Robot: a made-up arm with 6 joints.
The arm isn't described. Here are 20 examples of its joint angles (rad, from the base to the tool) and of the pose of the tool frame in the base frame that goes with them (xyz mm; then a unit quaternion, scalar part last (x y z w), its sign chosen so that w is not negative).
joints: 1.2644 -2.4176 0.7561 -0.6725 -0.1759 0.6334
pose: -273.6 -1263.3 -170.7 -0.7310 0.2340 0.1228 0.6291
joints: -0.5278 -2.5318 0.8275 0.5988 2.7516 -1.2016
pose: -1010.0 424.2 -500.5 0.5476 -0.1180 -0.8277 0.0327
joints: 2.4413 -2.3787 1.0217 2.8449 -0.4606 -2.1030
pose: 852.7 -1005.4 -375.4 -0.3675 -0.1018 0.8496 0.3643
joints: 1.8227 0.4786 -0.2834 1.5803 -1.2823 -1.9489
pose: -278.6 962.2 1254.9 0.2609 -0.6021 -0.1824 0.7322
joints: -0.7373 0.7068 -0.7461 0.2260 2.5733 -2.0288
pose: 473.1 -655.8 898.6 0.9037 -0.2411 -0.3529 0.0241
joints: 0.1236 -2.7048 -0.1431 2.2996 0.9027 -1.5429
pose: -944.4 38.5 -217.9 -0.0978 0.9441 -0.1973 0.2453
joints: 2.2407 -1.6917 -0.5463 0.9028 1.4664 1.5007
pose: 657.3 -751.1 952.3 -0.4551 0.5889 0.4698 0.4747
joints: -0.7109 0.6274 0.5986 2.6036 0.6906 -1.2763
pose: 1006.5 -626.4 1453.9 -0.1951 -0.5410 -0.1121 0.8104
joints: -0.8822 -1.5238 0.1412 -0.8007 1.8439 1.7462
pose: -725.5 690.7 1134.3 0.1330 0.4283 0.2511 0.8578
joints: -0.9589 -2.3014 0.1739 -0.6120 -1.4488 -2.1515
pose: -770.4 868.3 278.8 0.8173 -0.2605 -0.4854 0.1691
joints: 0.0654 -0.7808 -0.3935 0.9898 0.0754 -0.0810
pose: -311.6 -72.6 1659.5 0.0560 -0.8857 -0.0958 0.4509
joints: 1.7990 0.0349 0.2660 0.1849 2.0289 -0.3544
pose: 13.8 512.8 1779.1 -0.9632 -0.0841 0.0750 0.2439
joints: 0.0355 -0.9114 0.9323 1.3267 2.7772 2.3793
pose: -1141.8 -72.4 1674.2 0.0796 -0.2000 0.0047 0.9765
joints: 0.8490 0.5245 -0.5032 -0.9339 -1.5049 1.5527
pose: 505.8 451.1 961.9 0.2575 0.3522 0.3155 0.8427
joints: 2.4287 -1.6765 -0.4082 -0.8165 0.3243 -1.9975
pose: 697.3 -446.4 914.9 -0.0040 0.9977 -0.0124 0.0662
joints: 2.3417 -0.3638 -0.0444 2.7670 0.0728 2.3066
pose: -222.8 -68.9 1774.0 0.5141 0.4588 0.0183 0.7245
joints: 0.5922 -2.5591 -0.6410 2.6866 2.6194 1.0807
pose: -769.6 -328.3 108.1 0.2466 0.1582 -0.7980 0.5267
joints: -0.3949 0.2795 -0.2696 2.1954 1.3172 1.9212
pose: 797.5 -191.4 1422.5 0.0322 0.4994 -0.8613 0.0878
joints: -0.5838 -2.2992 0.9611 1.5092 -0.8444 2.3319
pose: -1104.6 729.4 -385.5 0.7213 0.1549 0.6569 0.1557
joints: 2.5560 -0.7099 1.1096 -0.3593 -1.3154 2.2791
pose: 706.8 -318.2 1930.3 -0.6970 0.5899 -0.3020 0.2740
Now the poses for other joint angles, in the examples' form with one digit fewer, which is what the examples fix.
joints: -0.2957 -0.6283 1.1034 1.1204 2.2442 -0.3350
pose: -816 186 1908 -0.053 0.466 -0.853 0.228
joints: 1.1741 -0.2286 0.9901 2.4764 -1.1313 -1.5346
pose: -202 -71 2178 -0.455 0.697 0.544 0.103
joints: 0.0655 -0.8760 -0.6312 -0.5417 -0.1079 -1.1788
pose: -278 -180 1317 0.657 -0.045 -0.720 0.220
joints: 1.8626 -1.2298 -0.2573 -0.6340 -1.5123 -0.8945
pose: 278 -569 1316 0.271 0.311 0.098 0.906
